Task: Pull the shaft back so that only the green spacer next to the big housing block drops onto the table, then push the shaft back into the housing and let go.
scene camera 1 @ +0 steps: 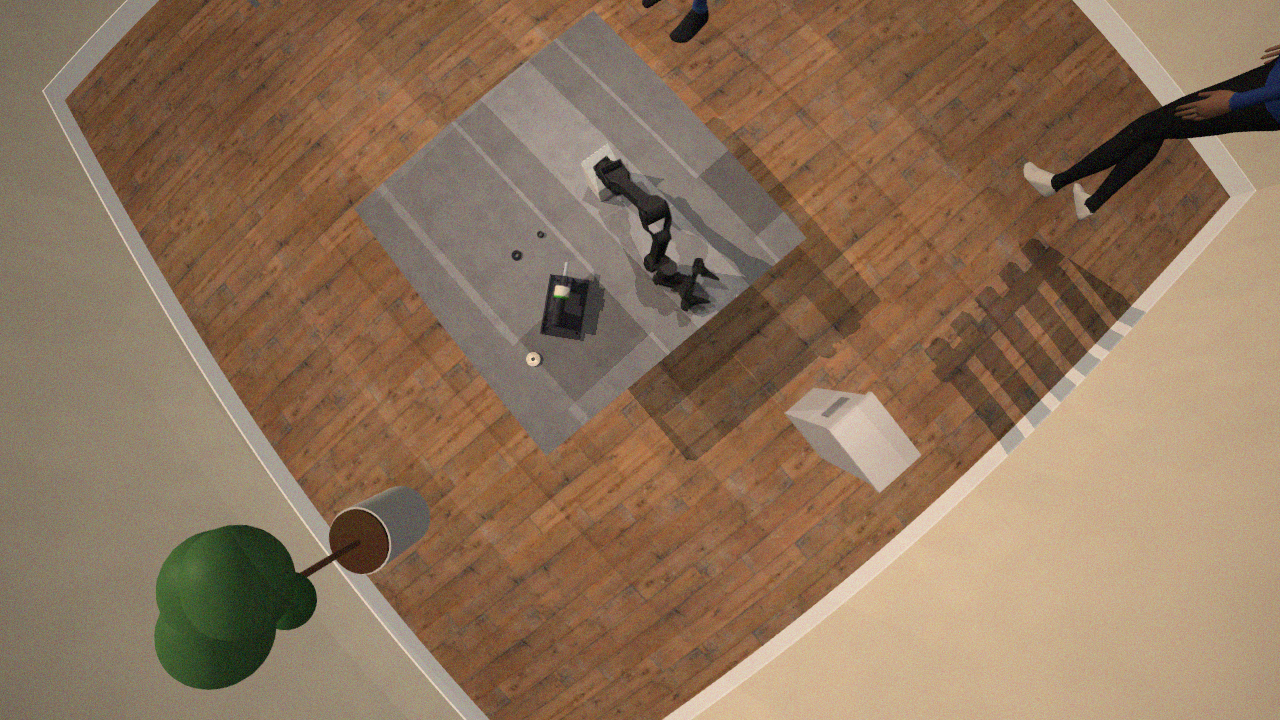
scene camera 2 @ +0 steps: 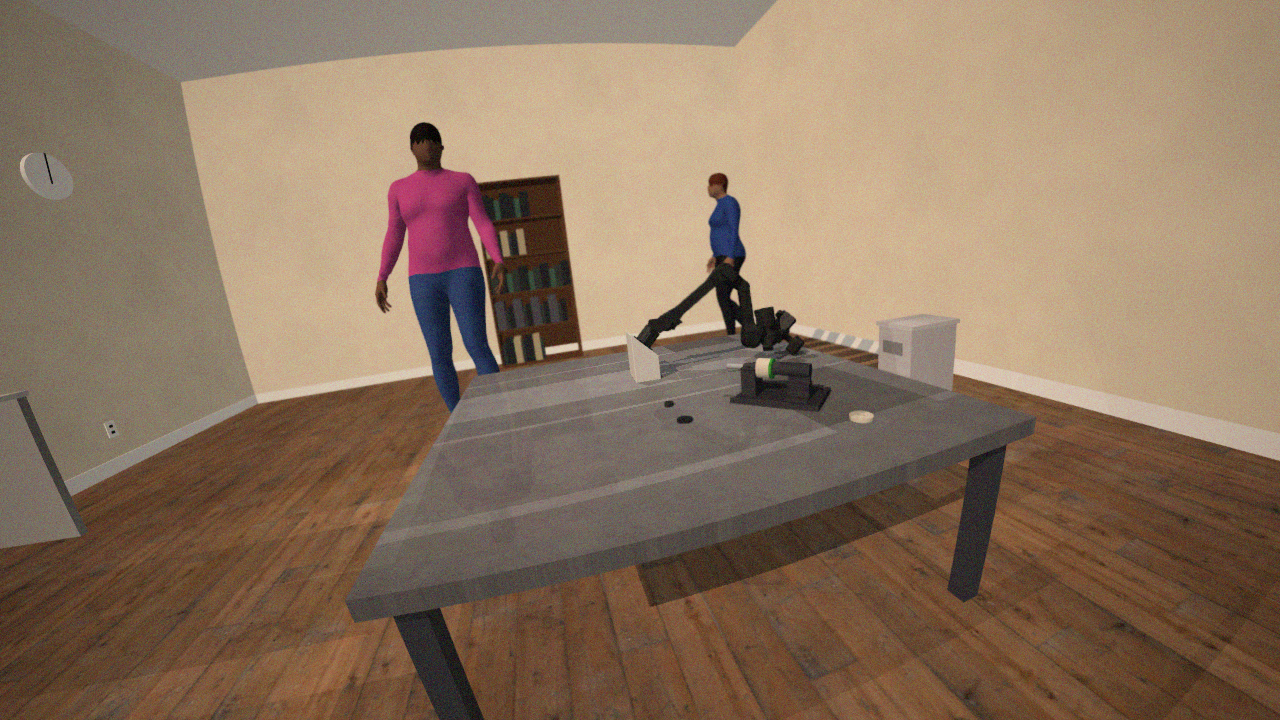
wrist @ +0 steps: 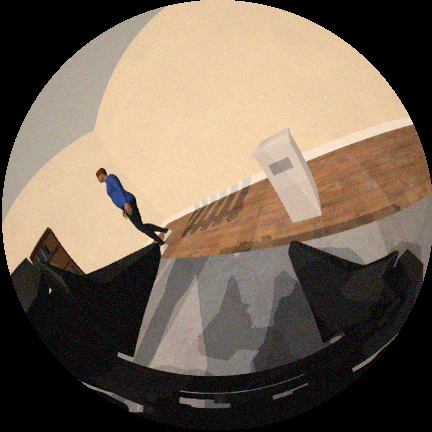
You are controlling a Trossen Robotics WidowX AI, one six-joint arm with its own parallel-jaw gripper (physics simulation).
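Frame: origin at the arm's base, x left, y back, z up, level; centimetres.
Where they show: gripper, fingertip midpoint: (scene camera 1: 714,291) (wrist: 226,249); arm's base at its link origin: (scene camera 1: 604,169) (scene camera 2: 642,343).
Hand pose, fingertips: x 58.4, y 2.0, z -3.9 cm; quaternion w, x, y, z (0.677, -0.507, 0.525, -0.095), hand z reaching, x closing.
Note:
Each offset is from my fingertips to the top centre of the thing. "spot": to the spot under its first point. Level surfaces: height alone.
A pale shaft @[spot: dx -40.8, dy -35.2, dz +1.0 cm] (scene camera 1: 565,267) (scene camera 2: 733,365) sticks out of a black fixture on the table @[dz -7.7 cm] (scene camera 1: 429,205) (scene camera 2: 537,501). On it, between the small support (scene camera 2: 748,382) and the big housing block (scene camera 1: 555,315) (scene camera 2: 799,383), sit a cream spacer @[dx -35.2, dy -41.6, dz +2.8 cm] (scene camera 1: 561,289) (scene camera 2: 761,368) and the thin green spacer @[dx -33.6, dy -43.5, dz +2.8 cm] (scene camera 1: 560,296) (scene camera 2: 771,368). The green one is on the housing side, up on the shaft. My gripper (scene camera 1: 711,291) (scene camera 2: 795,333) (wrist: 226,249) is open and empty, over the table's far side, well apart from the fixture. The fixture does not show in the wrist view.
Two small dark rings lie on the table beyond the shaft's free end. A cream ring @[dx -24.8, dy -67.0, dz -6.9 cm] (scene camera 1: 528,360) (scene camera 2: 861,417) lies near the housing end. The arm stands at a white block (scene camera 2: 642,362). A white cabinet (scene camera 1: 859,443) (wrist: 295,182) stands off the table.

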